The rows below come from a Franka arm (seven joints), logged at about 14 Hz.
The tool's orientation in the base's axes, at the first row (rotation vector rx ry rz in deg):
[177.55 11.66 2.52]
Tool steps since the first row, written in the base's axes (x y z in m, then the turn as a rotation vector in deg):
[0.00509 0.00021 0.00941 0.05 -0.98 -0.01]
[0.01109 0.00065 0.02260 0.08 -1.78 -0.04]
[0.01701 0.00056 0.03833 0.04 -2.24 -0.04]
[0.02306 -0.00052 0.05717 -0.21 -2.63 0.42]
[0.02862 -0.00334 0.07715 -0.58 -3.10 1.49]
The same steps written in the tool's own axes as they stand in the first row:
[0.00532 0.00081 -0.00925 -0.08 0.98 0.04]
[0.01166 0.00165 -0.02226 -0.16 1.77 0.10]
[0.01792 0.00310 -0.03779 -0.26 2.22 0.12]
[0.02427 0.00566 -0.05639 -0.54 2.59 -0.34]
[0.02992 0.00993 -0.07608 -0.94 3.05 -1.40]

